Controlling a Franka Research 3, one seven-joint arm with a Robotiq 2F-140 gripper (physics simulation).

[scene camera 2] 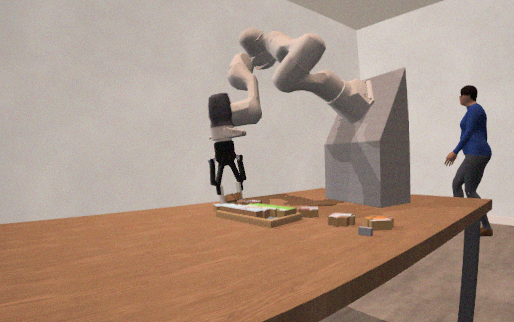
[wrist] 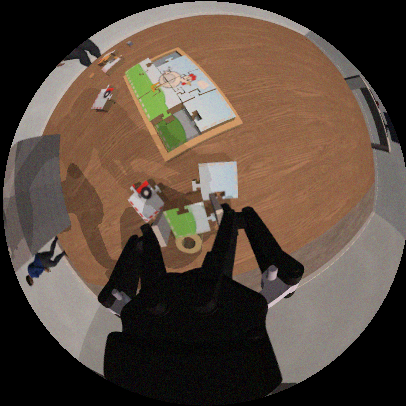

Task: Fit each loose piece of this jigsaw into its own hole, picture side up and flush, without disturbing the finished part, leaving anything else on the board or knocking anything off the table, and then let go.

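My gripper (scene camera 2: 231, 196) (wrist: 189, 207) is shut on a green and pale jigsaw piece (scene camera 2: 232, 197) (wrist: 181, 222), held picture side up past one end of the board (scene camera 2: 242, 218) (wrist: 210, 135). The board's corner hole (wrist: 172, 132) at that end shows a dark green and grey floor. Another hole (wrist: 166, 58) is at the far end. The finished part (wrist: 170, 80) shows a hen. A pale blue piece (wrist: 222, 175) lies beside the held piece, partly behind a finger. The fingers hide the held piece's edges.
A red-wheeled piece (wrist: 145, 201) lies close to one finger. Another red-wheeled piece (wrist: 103, 99) and an orange and white piece (scene camera 2: 380, 221) (wrist: 109, 61) lie beyond the board's green side. A small grey block (scene camera 2: 365, 231) (wrist: 129, 44) and a tan ring (wrist: 189, 243) are also there.
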